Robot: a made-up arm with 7 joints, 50 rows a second.
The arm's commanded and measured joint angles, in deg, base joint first. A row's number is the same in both.
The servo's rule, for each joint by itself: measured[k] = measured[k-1] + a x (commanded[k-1-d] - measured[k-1]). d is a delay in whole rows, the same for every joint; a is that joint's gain. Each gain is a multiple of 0.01, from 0.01 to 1. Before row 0 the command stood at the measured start. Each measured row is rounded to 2 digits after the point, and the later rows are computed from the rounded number. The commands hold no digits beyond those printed.
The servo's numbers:
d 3
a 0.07 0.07 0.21 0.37 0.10 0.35 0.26
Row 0, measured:
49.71, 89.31, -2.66, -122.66, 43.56, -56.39, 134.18
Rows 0 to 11, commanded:
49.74, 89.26, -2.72, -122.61, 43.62, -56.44, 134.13
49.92, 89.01, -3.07, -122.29, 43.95, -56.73, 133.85
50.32, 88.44, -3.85, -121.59, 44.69, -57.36, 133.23
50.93, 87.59, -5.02, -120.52, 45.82, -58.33, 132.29
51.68, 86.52, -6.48, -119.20, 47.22, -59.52, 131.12
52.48, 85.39, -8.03, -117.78, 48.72, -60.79, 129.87
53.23, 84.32, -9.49, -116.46, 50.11, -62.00, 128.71
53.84, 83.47, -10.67, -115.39, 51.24, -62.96, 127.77
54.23, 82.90, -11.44, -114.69, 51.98, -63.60, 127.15
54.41, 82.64, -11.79, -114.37, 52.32, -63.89, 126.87
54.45, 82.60, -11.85, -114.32, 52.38, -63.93, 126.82
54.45, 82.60, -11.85, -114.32, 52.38, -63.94, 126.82
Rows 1 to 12, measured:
49.71, 89.31, -2.66, -122.66, 43.56, -56.39, 134.18
49.71, 89.31, -2.66, -122.66, 43.56, -56.39, 134.18
49.71, 89.31, -2.66, -122.66, 43.56, -56.39, 134.18
49.71, 89.31, -2.67, -122.64, 43.57, -56.41, 134.17
49.72, 89.29, -2.75, -122.51, 43.61, -56.52, 134.09
49.76, 89.23, -2.98, -122.17, 43.72, -56.81, 133.87
49.84, 89.12, -3.41, -121.56, 43.93, -57.34, 133.46
49.97, 88.94, -4.05, -120.69, 44.26, -58.10, 132.85
50.15, 88.69, -4.89, -119.61, 44.71, -59.04, 132.08
50.37, 88.38, -5.86, -118.44, 45.25, -60.08, 131.20
50.61, 88.04, -6.87, -117.31, 45.85, -61.09, 130.31
50.86, 87.68, -7.83, -116.34, 46.46, -61.97, 129.49

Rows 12 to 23, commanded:
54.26, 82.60, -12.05, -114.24, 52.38, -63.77, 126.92
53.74, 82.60, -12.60, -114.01, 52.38, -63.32, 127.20
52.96, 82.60, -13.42, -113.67, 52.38, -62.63, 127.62
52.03, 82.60, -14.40, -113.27, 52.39, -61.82, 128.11
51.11, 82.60, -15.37, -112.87, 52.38, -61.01, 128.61
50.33, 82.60, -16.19, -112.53, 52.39, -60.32, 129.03
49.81, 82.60, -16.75, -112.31, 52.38, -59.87, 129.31
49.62, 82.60, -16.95, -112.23, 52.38, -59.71, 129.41
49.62, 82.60, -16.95, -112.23, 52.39, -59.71, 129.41
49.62, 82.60, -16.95, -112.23, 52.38, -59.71, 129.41
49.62, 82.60, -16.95, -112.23, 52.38, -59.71, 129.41
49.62, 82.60, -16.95, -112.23, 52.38, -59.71, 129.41
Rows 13 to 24, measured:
51.11, 87.33, -8.66, -115.61, 47.05, -62.64, 128.81
51.34, 87.00, -9.33, -115.13, 47.58, -63.09, 128.29
51.56, 86.69, -9.86, -114.83, 48.06, -63.39, 127.91
51.75, 86.40, -10.32, -114.61, 48.49, -63.52, 127.65
51.89, 86.13, -10.80, -114.39, 48.88, -63.45, 127.53
51.96, 85.88, -11.35, -114.12, 49.23, -63.16, 127.55
51.96, 85.65, -11.99, -113.81, 49.55, -62.69, 127.70
51.90, 85.44, -12.70, -113.46, 49.83, -62.10, 127.94
51.79, 85.24, -13.43, -113.12, 50.09, -61.48, 128.22
51.65, 85.06, -14.13, -112.82, 50.32, -60.92, 128.50
51.51, 84.89, -14.72, -112.60, 50.53, -60.50, 128.74
51.38, 84.73, -15.19, -112.46, 50.72, -60.22, 128.91

